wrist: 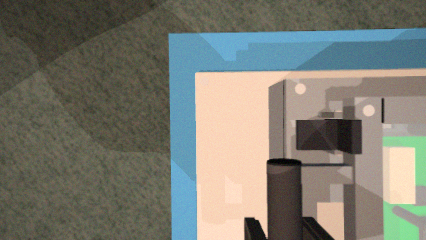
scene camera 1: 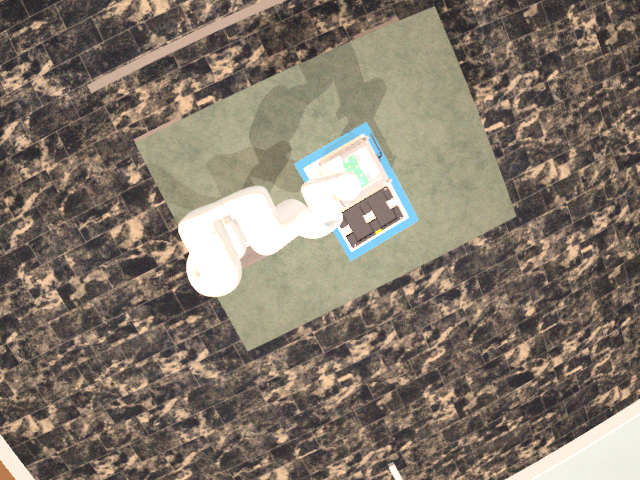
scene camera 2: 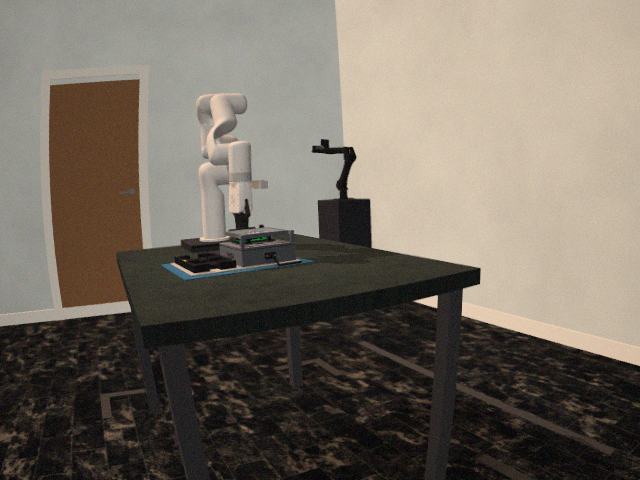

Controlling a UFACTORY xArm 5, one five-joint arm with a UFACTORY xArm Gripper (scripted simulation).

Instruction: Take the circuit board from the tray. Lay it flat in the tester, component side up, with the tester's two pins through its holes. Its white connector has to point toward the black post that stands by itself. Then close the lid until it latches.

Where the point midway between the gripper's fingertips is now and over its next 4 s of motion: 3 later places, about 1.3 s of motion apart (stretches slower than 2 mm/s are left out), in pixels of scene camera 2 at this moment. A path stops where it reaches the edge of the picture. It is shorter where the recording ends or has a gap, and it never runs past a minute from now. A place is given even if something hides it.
The gripper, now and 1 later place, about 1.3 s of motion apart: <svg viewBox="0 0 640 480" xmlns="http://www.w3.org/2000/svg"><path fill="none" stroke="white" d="M242 234L241 211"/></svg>
